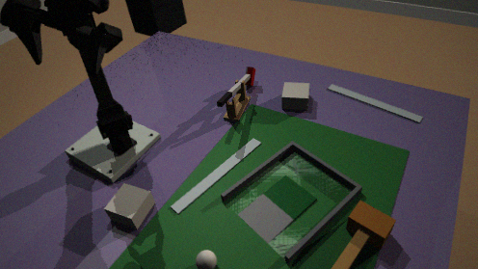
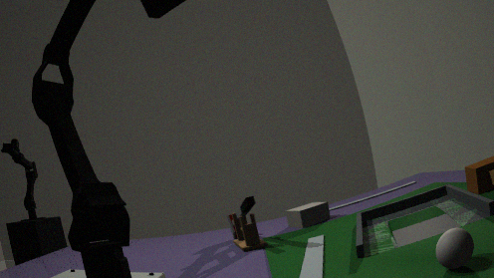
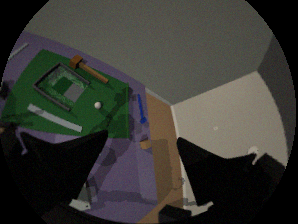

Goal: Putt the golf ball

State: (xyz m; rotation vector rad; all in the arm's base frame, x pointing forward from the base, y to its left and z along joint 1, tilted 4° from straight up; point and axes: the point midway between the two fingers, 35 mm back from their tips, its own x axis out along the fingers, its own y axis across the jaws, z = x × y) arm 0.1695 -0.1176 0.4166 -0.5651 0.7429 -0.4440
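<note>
Now: gripper tip 3 cm past the wooden stand, 44 cm to the right of it and 37 cm above it. The rest, counted from my gripper tip: red putter 4 cm behind, 47 cm to the left, 35 cm below; then white golf ball 21 cm ahead, 1 cm to the right, 39 cm below.
</note>
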